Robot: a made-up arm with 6 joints. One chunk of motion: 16 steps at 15 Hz.
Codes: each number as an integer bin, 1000 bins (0 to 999) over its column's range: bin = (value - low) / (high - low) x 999, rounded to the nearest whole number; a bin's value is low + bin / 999 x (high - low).
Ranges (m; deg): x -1..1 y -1..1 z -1..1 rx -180..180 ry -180..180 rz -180..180
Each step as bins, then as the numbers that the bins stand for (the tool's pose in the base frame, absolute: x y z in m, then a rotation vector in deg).
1 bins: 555 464 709 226 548 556
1 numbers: 0.1111 -0.0711 0.4194 -98.56 17.48 20.36
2 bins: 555 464 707 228 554 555
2 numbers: 0.1111 -0.0711 0.4154 -97.84 19.64 20.00
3 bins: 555 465 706 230 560 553
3 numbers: 0.1111 -0.0691 0.4134 -97.12 21.80 19.28
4 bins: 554 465 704 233 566 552
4 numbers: 0.1091 -0.0691 0.4094 -96.04 23.96 18.92
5 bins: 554 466 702 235 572 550
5 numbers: 0.1091 -0.0671 0.4054 -95.32 26.13 18.20
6 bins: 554 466 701 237 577 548
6 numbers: 0.1091 -0.0671 0.4034 -94.59 27.93 17.48
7 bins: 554 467 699 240 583 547
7 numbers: 0.1091 -0.0651 0.3994 -93.51 30.09 17.12
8 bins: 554 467 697 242 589 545
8 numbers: 0.1091 -0.0651 0.3954 -92.79 32.25 16.40
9 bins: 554 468 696 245 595 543
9 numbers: 0.1091 -0.0631 0.3934 -91.71 34.41 15.68
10 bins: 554 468 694 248 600 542
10 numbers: 0.1091 -0.0631 0.3894 -90.63 36.22 15.32
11 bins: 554 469 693 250 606 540
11 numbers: 0.1091 -0.0611 0.3874 -89.91 38.38 14.59
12 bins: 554 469 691 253 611 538
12 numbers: 0.1091 -0.0611 0.3834 -88.83 40.18 13.87
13 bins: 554 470 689 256 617 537
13 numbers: 0.1091 -0.0591 0.3794 -87.75 42.34 13.51
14 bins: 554 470 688 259 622 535
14 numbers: 0.1091 -0.0591 0.3774 -86.67 44.14 12.79
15 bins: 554 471 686 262 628 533
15 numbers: 0.1091 -0.0571 0.3734 -85.59 46.31 12.07
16 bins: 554 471 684 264 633 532
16 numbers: 0.1091 -0.0571 0.3694 -84.86 48.11 11.71
